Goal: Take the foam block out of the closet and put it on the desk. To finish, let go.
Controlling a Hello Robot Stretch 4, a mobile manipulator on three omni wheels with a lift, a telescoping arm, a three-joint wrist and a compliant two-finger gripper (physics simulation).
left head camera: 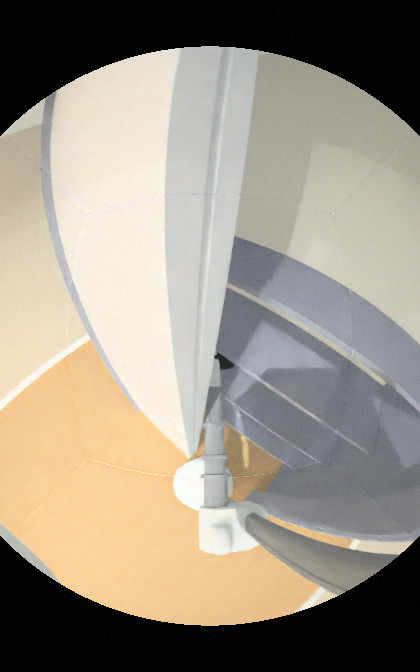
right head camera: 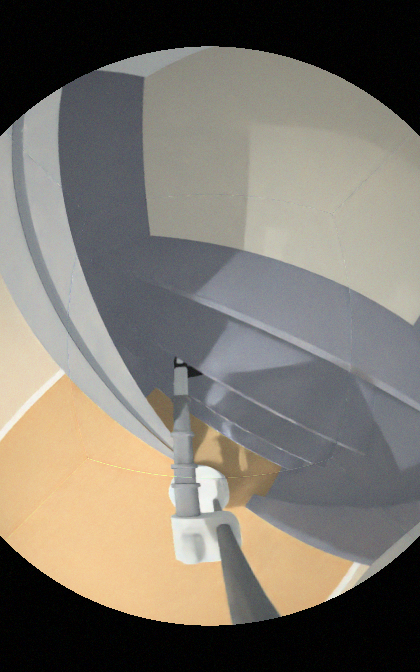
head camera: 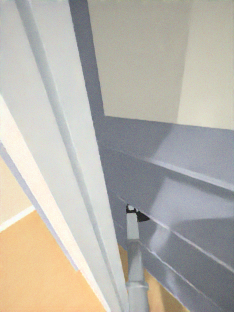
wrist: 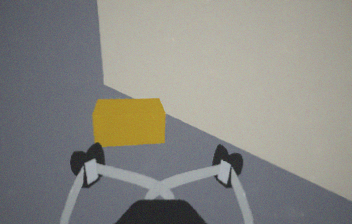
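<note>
The foam block is a yellow box in the wrist view, left of centre. It rests on a blue-grey closet shelf near the corner of the side wall and the pale back wall. My gripper is open, with its fingertips wide apart and no thing between them. The block shows beyond the fingertips, more toward the left one. In the head views the block and the fingers are hidden; the dark wrist end of the arm shows beside the closet. The desk does not show in these views.
A tall light grey panel stands close on the left of the arm. Lower shelf edges of the closet cross to the right. Orange floor shows below.
</note>
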